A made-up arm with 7 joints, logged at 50 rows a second.
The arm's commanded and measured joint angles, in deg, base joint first. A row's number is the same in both.
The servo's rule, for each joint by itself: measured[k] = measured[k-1] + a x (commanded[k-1-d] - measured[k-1]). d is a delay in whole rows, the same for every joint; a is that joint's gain. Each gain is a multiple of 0.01, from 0.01 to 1. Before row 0 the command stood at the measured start. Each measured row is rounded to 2 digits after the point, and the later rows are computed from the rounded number. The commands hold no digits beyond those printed.
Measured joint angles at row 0:
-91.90 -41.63 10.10 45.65 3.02 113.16 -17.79
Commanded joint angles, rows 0 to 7:
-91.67 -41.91 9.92 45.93 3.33 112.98 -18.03
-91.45 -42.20 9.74 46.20 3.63 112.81 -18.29
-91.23 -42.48 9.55 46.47 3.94 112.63 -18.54
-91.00 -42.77 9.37 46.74 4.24 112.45 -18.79
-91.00 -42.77 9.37 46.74 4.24 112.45 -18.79
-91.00 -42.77 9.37 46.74 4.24 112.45 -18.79
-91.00 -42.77 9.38 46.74 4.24 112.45 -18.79
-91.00 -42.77 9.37 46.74 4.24 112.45 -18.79
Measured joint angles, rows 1 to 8:
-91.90 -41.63 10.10 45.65 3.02 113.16 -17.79
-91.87 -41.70 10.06 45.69 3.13 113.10 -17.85
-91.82 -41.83 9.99 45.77 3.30 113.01 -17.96
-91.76 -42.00 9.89 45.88 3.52 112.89 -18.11
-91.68 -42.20 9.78 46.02 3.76 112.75 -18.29
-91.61 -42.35 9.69 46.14 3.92 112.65 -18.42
-91.54 -42.46 9.62 46.24 4.03 112.59 -18.52
-91.48 -42.54 9.57 46.32 4.10 112.55 -18.59
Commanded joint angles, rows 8 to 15:
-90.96 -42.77 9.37 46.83 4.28 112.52 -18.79
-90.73 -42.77 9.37 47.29 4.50 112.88 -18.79
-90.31 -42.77 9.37 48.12 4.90 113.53 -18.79
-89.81 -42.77 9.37 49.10 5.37 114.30 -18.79
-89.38 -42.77 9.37 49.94 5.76 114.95 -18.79
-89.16 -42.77 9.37 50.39 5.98 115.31 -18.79
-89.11 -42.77 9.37 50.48 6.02 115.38 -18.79
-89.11 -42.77 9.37 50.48 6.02 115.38 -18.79
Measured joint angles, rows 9 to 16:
-91.43 -42.60 9.53 46.39 4.15 112.52 -18.64
-91.38 -42.64 9.49 46.46 4.19 112.52 -18.68
-91.31 -42.67 9.46 46.59 4.30 112.64 -18.71
-91.20 -42.70 9.44 46.83 4.50 112.92 -18.73
-91.05 -42.72 9.42 47.19 4.80 113.36 -18.75
-90.87 -42.73 9.41 47.63 5.13 113.87 -18.76
-90.68 -42.74 9.40 48.07 5.42 114.33 -18.77
-90.51 -42.75 9.39 48.46 5.62 114.67 -18.78

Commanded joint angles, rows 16 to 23:
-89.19 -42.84 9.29 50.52 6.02 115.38 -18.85
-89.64 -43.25 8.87 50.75 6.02 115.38 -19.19
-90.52 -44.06 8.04 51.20 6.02 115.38 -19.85
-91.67 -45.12 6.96 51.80 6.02 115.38 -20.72
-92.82 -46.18 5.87 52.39 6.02 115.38 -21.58
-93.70 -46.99 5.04 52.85 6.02 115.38 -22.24
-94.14 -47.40 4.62 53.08 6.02 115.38 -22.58
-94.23 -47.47 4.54 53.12 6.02 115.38 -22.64
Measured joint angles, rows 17 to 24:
-90.36 -42.76 9.39 48.78 5.76 114.90 -18.78
-90.23 -42.78 9.37 49.06 5.85 115.05 -18.80
-90.17 -42.90 9.26 49.33 5.91 115.16 -18.90
-90.21 -43.20 8.99 49.63 5.95 115.23 -19.15
-90.37 -43.70 8.54 49.98 5.97 115.28 -19.56
-90.64 -44.34 7.95 50.37 5.99 115.31 -20.09
-90.98 -45.03 7.31 50.77 6.00 115.33 -20.65
-91.33 -45.65 6.72 51.14 6.01 115.35 -21.15

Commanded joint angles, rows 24 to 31:
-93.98 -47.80 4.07 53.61 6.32 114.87 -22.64
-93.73 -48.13 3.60 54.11 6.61 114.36 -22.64
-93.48 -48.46 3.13 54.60 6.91 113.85 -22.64
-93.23 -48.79 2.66 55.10 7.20 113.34 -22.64
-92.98 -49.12 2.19 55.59 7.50 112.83 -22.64
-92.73 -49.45 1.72 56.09 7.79 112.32 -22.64
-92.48 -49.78 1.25 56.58 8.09 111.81 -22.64
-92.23 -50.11 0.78 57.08 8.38 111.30 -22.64
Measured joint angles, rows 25 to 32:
-91.65 -46.12 6.24 51.46 6.01 115.36 -21.54
-91.91 -46.56 5.76 51.80 6.12 115.20 -21.83
-92.11 -46.97 5.28 52.17 6.29 114.93 -22.04
-92.26 -47.36 4.81 52.56 6.50 114.58 -22.20
-92.37 -47.73 4.34 52.97 6.74 114.18 -22.31
-92.44 -48.09 3.87 53.39 7.00 113.75 -22.40
-92.47 -48.44 3.40 53.82 7.27 113.29 -22.46
-92.47 -48.79 2.93 54.26 7.55 112.82 -22.51

